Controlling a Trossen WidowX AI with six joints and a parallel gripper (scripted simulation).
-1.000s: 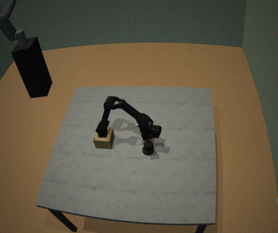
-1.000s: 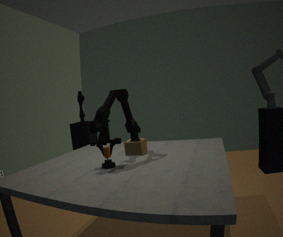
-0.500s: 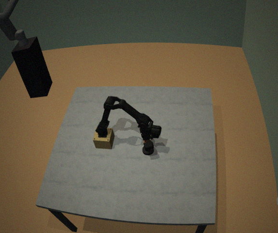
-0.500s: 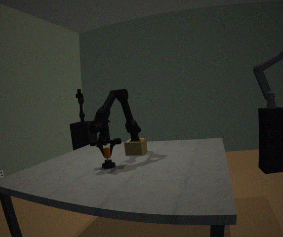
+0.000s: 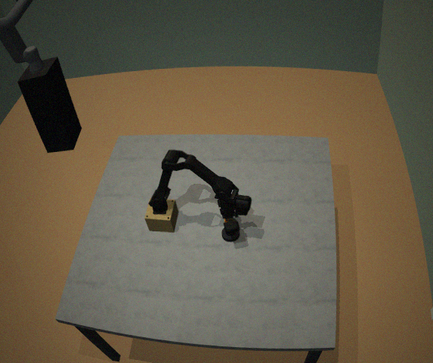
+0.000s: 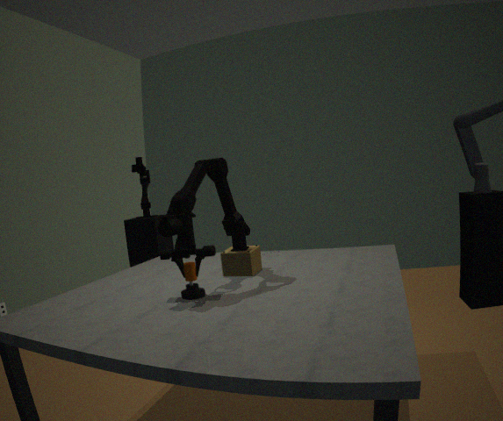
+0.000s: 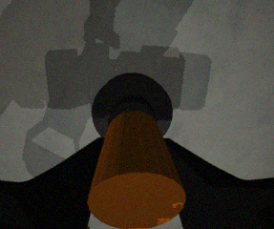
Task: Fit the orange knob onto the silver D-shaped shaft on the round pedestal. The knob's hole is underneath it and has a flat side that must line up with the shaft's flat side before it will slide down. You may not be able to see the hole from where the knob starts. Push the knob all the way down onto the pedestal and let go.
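The orange knob is 3 cm above my gripper tip. From my gripper tip the other things lie so: round pedestal (4 cm below).
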